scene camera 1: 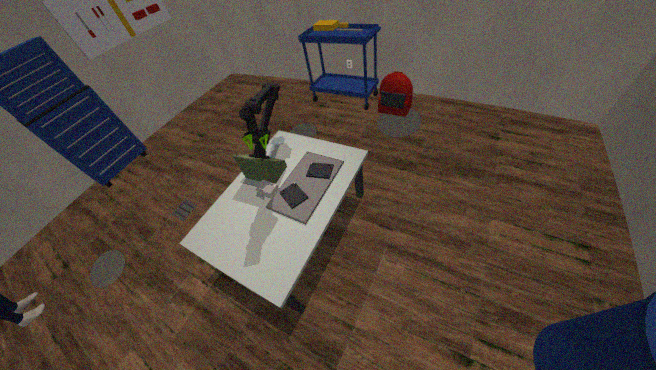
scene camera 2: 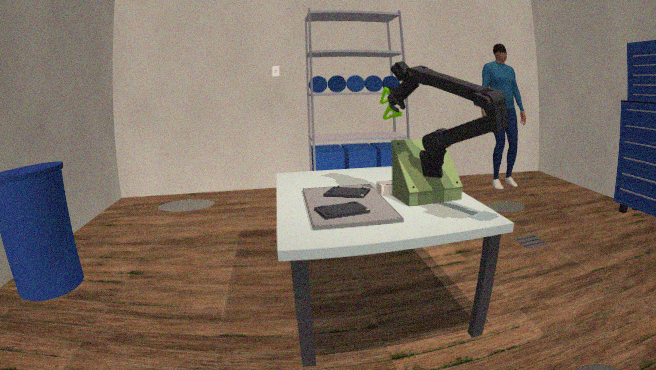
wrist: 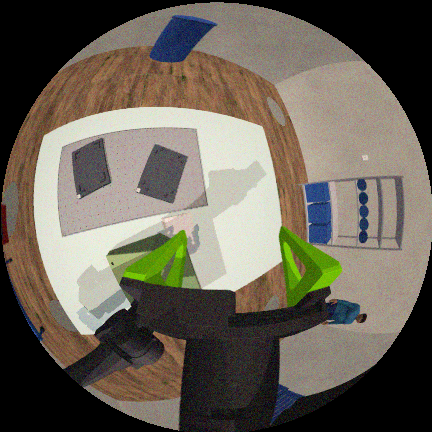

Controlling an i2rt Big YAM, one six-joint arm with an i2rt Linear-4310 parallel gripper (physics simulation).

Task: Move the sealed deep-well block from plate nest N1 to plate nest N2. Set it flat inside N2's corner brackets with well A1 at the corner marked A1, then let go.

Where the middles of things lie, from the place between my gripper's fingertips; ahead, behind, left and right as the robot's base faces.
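Grey perforated plate [scene camera 1: 313, 187]: 34 cm below my hand, 10 cm to the left of it and 17 cm ahead of it. White block [wrist: 172, 224]: 33 cm below my hand, 5 cm behind it, 5 cm to the right of it.
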